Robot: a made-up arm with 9 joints. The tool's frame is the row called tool.
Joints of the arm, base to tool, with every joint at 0 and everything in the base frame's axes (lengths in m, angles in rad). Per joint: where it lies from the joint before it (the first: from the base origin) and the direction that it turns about. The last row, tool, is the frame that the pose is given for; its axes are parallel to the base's.
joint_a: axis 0 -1 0 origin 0.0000 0.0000 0.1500
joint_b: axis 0 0 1 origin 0.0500 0.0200 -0.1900
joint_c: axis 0 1 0 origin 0.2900 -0.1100 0.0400
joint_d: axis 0 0 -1 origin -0.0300 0.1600 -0.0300
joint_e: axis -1 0 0 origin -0.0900 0.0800 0.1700
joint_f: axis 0 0 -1 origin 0.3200 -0.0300 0.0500
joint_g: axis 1 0 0 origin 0.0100 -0.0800 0.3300
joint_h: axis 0 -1 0 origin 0.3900 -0.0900 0.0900
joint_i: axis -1 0 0 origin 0.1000 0.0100 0.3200
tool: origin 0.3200 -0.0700 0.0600
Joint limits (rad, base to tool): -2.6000..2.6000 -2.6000..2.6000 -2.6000..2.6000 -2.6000..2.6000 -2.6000..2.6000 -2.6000..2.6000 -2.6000..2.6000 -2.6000..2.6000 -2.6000..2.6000
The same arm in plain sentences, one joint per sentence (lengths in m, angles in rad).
The arm has nine revolute joints in a row. What follows holds with every joint at zero, and every direction is one of the base frame's. The first joint sits 0.15 m along +z from the base frame's origin and rotates about -y, from -2.6 to 2.6 rad. The second joint sits 0.05 m along +x and 0.02 m along +y and 0.19 m along -z from the first joint and rotates about +z, from -2.6 to 2.6 rad. The third joint sits 0.29 m along +x and 0.11 m along -y and 0.04 m along +z from the second joint and rotates about +y, from -2.6 to 2.6 rad. The fourth joint sits 0.03 m along -x and 0.16 m along +y and 0.03 m along -z from the third joint and rotates about -z, from -2.6 to 2.6 rad. The fifth joint sits 0.09 m along -x and 0.08 m along +y and 0.17 m along +z from the fourth joint and rotates about -x, from -2.6 to 2.6 rad. The sixth joint sits 0.32 m along +x and 0.03 m along -y and 0.05 m along +z from the fifth joint and rotates about -z, from -2.6 to 2.6 rad. The seventh joint sits 0.01 m along +x and 0.08 m along -y and 0.33 m along +z from the sixth joint and rotates about +x, from -2.6 to 2.6 rad. The eighth joint sits 0.39 m along +x and 0.09 m along -y and 0.09 m along +z from the seventh joint and rotates about -y, from -2.6 to 2.6 rad. The ninth joint sits 0.1 m along +x and 0.01 m along +y and 0.32 m along +z from the eighth joint and rotates about -x, from -2.6 to 2.6 rad. The tool frame, which is the frame that the pose is given for, sits 0.32 m along +x and 0.07 m along -y and 0.06 m along +z from the ninth joint; its axes are parallel to the base frame's.
